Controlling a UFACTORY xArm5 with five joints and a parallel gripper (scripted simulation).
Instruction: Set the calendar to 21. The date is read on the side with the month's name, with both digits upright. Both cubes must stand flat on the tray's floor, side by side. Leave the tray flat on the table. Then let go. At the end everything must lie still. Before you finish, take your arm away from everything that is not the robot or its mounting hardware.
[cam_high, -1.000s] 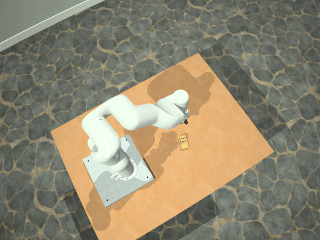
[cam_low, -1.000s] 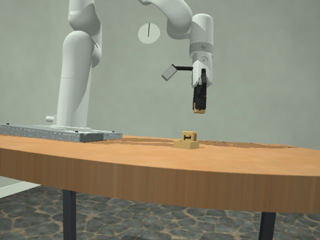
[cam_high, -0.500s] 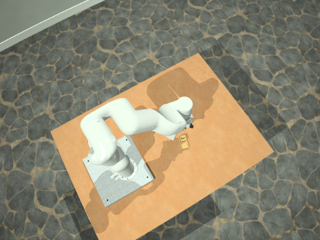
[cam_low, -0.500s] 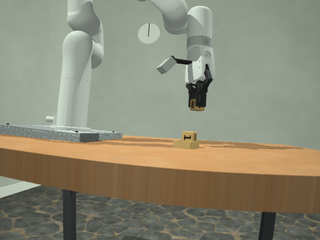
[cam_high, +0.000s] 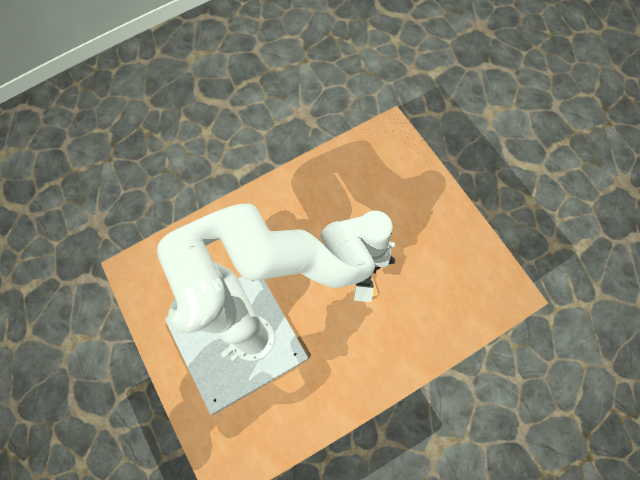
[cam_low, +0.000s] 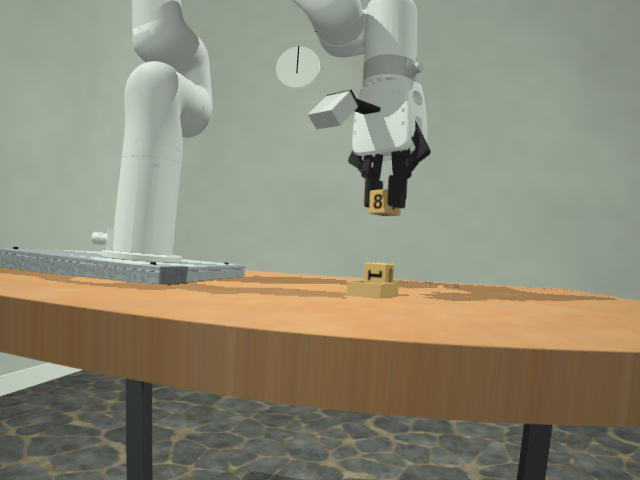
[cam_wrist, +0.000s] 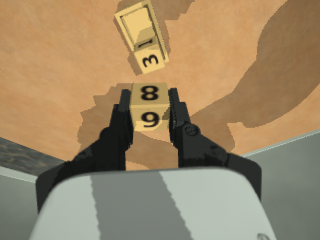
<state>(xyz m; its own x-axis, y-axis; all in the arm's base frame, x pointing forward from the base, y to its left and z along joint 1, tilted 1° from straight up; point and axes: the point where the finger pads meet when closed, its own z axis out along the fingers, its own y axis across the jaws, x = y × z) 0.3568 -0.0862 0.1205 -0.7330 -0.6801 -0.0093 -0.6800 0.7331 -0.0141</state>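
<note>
Now: hand 130 mm above the wooden calendar tray, 20 mm to the left of it and 10 mm past it.
</note>
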